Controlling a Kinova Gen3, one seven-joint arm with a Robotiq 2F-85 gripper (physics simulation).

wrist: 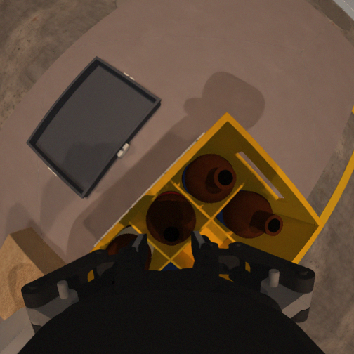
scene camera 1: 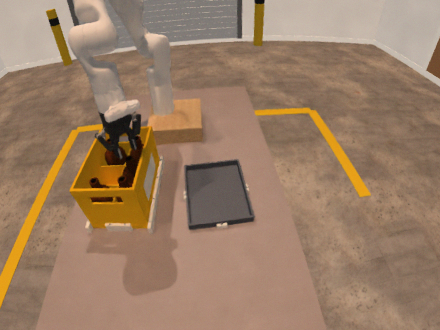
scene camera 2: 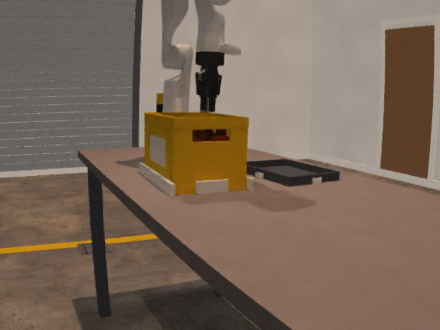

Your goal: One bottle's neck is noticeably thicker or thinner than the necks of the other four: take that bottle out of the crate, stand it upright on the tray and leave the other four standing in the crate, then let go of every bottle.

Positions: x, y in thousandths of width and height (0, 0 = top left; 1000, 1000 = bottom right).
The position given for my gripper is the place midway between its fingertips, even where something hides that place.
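My gripper: visible in scene camera 1 (290, 462), scene camera 2 (472, 341), the wrist view (479, 682).
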